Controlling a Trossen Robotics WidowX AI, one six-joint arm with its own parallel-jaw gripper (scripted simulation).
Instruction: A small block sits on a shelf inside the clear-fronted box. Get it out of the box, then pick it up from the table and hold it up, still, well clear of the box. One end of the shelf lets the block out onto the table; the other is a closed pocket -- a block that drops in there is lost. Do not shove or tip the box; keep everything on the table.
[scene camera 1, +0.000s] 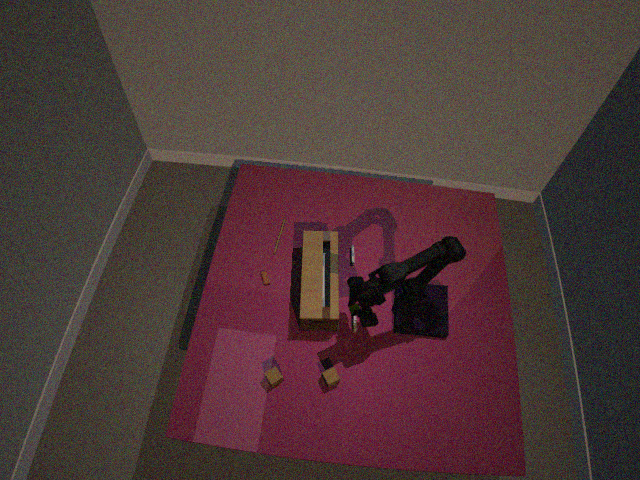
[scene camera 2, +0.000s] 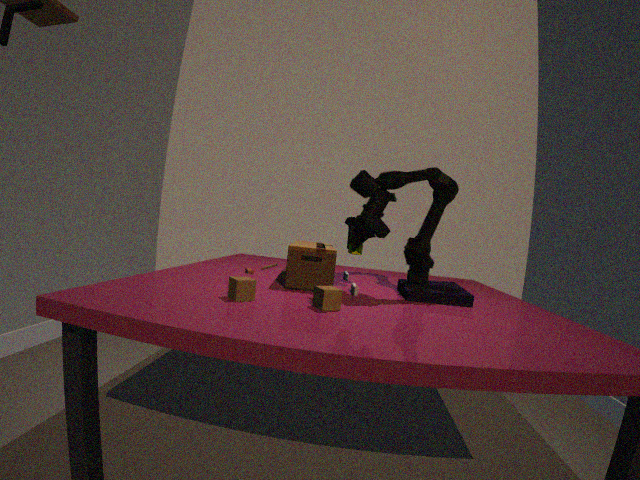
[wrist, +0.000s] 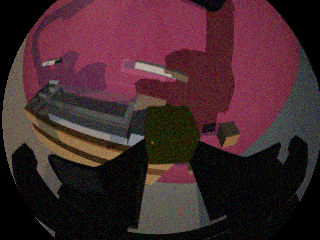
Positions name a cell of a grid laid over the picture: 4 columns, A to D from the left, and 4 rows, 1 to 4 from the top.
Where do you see a tan box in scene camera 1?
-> B3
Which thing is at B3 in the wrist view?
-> A tan box.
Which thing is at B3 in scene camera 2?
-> A tan box.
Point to my gripper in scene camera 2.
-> At C3
